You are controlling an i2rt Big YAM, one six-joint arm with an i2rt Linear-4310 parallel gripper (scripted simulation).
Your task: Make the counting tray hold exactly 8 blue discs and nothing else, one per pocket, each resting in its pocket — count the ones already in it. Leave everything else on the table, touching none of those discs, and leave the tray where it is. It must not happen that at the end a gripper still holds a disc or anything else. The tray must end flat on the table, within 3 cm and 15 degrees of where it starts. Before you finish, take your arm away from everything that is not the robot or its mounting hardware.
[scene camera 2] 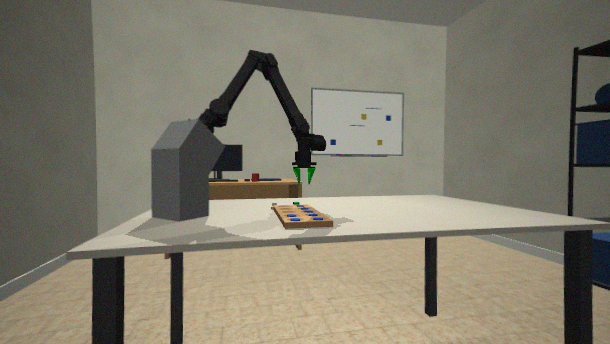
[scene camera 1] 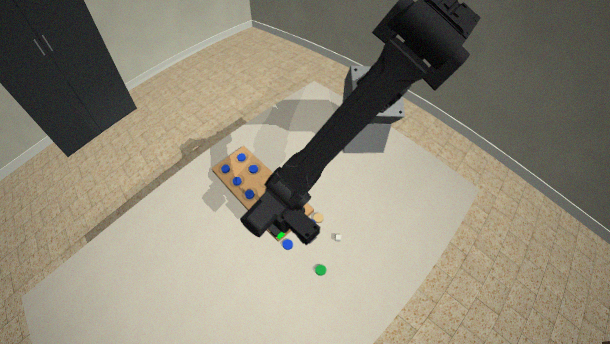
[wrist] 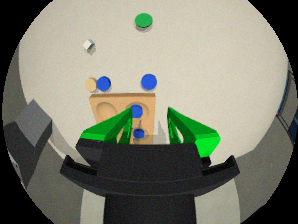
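There is a wooden counting tray, and I can see it in the wrist view [104, 106] as well as in scene camera 1 and scene camera 2. On the tray, [scene camera 2: 296, 212] and [scene camera 1: 256, 181] are the same spot.
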